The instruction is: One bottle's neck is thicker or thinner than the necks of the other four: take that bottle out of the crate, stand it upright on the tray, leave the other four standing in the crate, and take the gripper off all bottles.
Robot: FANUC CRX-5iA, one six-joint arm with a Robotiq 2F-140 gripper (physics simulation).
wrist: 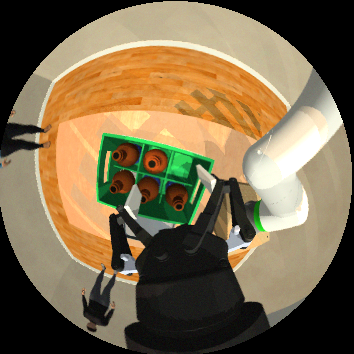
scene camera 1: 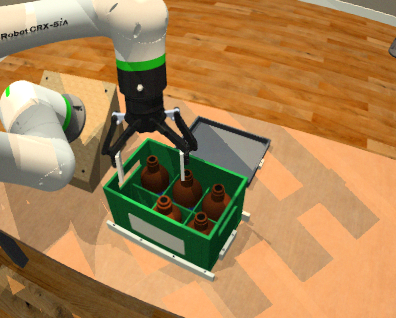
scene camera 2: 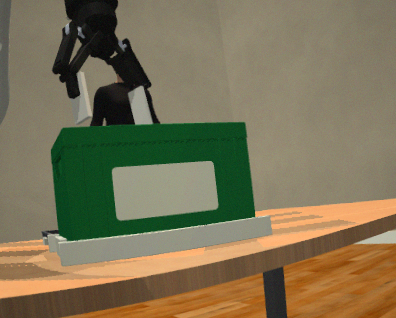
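Where they show: gripper, fingertip midpoint: [wrist: 167, 180] [scene camera 1: 152, 177] [scene camera 2: 116, 124]; arm's base at its link origin: [wrist: 251, 217] [scene camera 1: 65, 119].
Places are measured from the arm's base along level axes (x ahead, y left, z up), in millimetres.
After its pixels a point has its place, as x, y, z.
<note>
The green crate [scene camera 1: 197, 250] {529, -146, -45} [scene camera 2: 90, 190] {315, -149, -58} [wrist: 100, 175] {549, -36, 13} holds five upright brown bottles. In scene camera 1, the back row has a left bottle [scene camera 1: 154, 179] {343, -33, -31}, a middle bottle [scene camera 1: 187, 194] {436, -31, -32} and a right bottle [scene camera 1: 216, 204] {512, -28, -25}; the front row has a middle bottle [scene camera 1: 166, 212] {430, -111, -12} [wrist: 155, 161] {410, -106, 13} and a right bottle [scene camera 1: 201, 226] {519, -110, -2}. The front-left compartment is empty. The front-middle bottle's neck looks slightly thicker; the difference is small. My gripper [scene camera 1: 151, 182] {375, -78, 41} [scene camera 2: 113, 121] {375, -78, 41} [wrist: 167, 180] {375, -78, 41} is open and empty over the crate's left part. The crate wall hides the bottles in scene camera 2. The grey tray [scene camera 1: 227, 145] {399, 265, -145} [wrist: 155, 228] {353, 227, -145} has no bottle on it.
Pale rails [scene camera 1: 160, 250] {432, -155, -120} [scene camera 2: 165, 240] {406, -159, -133} run along the crate's base on the table [scene camera 1: 345, 200] {803, 245, -150}. The tray lies close behind the crate. A wooden block [scene camera 1: 95, 145] {132, -17, -31} carries the arm's base left of the crate. People stand in the wrist view's background.
</note>
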